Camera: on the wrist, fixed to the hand. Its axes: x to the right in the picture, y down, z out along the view.
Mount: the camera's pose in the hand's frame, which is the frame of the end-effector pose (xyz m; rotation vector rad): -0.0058 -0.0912 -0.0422 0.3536 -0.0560 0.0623
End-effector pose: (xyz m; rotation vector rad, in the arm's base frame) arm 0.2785 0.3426 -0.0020 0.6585 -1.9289 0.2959
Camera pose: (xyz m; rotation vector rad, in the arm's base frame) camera 0.3641 0.2899 0.0036 0.8442 -1.9711 0.6745
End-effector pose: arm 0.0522 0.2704 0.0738 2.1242 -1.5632 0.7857
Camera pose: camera 0.1290 0.3279 0.1042 2.3675 -1.6239 1.1028
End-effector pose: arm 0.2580 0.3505 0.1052 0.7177 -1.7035 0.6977
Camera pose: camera 0.3545 0.3246 0.1171 0.9382 -1.6767 1.0470
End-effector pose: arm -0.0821 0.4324 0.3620 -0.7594 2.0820 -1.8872
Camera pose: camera -0.0782 0.4682 0.4560 -0.6450 1.6517 -2.0914
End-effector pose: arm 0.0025 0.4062 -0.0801 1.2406 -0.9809 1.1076
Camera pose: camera 0.0896 0.4480 -0.1086 1.5393 -0.8943 1.3416
